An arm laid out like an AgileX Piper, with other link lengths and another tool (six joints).
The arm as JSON. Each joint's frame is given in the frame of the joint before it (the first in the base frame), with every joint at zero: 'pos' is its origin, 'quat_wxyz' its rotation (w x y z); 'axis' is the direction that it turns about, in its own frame. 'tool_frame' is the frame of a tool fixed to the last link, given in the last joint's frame.
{
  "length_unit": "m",
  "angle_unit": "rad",
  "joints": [
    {
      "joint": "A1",
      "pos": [
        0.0,
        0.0,
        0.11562
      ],
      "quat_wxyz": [
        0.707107,
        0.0,
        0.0,
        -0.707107
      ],
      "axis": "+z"
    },
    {
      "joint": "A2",
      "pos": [
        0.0,
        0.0,
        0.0
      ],
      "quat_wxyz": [
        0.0,
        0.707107,
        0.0,
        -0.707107
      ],
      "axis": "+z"
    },
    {
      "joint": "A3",
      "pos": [
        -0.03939,
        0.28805,
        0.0
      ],
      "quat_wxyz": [
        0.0,
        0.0,
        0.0,
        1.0
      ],
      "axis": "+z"
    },
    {
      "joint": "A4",
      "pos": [
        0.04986,
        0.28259,
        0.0
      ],
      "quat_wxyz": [
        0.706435,
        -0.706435,
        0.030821,
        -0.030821
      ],
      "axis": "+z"
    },
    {
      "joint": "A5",
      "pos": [
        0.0,
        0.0,
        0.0
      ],
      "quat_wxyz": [
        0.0,
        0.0,
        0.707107,
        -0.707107
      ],
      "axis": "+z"
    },
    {
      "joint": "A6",
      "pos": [
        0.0,
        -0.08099,
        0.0
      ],
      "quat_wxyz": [
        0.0,
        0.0,
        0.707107,
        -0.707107
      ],
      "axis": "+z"
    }
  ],
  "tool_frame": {
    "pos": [
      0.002,
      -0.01,
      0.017
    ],
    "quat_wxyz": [
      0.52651,
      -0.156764,
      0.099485,
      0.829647
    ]
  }
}
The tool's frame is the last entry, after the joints.
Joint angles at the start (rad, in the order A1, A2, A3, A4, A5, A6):
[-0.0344, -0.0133, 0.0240, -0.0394, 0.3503, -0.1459]
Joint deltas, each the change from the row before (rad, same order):
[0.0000, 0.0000, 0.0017, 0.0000, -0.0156, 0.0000]
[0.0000, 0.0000, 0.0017, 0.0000, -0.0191, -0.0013]
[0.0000, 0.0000, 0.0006, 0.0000, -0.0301, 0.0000]
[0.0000, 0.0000, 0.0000, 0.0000, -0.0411, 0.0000]
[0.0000, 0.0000, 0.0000, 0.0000, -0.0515, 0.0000]
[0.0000, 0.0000, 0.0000, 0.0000, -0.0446, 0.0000]
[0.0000, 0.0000, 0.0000, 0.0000, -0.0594, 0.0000]
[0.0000, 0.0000, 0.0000, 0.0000, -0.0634, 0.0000]
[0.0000, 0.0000, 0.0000, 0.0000, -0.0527, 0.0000]
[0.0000, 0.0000, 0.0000, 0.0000, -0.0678, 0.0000]
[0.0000, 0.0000, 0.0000, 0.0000, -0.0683, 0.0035]
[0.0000, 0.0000, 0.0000, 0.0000, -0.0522, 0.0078]
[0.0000, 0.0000, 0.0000, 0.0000, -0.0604, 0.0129]
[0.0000, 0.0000, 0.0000, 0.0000, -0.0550, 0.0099]
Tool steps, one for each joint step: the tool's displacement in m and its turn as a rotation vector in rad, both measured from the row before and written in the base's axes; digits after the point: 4 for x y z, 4 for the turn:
[0.0004, 0.0000, 0.0008, -0.0005, -0.0139, 0.0006]
[0.0005, 0.0001, 0.0012, -0.0019, -0.0173, 0.0011]
[0.0007, 0.0001, 0.0026, -0.0011, -0.0295, 0.0012]
[0.0008, 0.0001, 0.0040, -0.0015, -0.0410, 0.0016]
[0.0007, 0.0002, 0.0050, -0.0019, -0.0514, 0.0020]
[0.0004, 0.0002, 0.0043, -0.0017, -0.0445, 0.0018]
[0.0002, 0.0002, 0.0058, -0.0022, -0.0593, 0.0023]
[-0.0001, 0.0002, 0.0062, -0.0024, -0.0633, 0.0025]
[-0.0004, 0.0002, 0.0051, -0.0020, -0.0526, 0.0021]
[-0.0009, 0.0003, 0.0066, -0.0025, -0.0677, 0.0027]
[-0.0014, 0.0003, 0.0066, 0.0009, -0.0683, 0.0034]
[-0.0014, 0.0002, 0.0050, 0.0056, -0.0523, 0.0041]
[-0.0019, 0.0003, 0.0057, 0.0100, -0.0606, 0.0064]
[-0.0020, 0.0003, 0.0051, 0.0072, -0.0551, 0.0058]

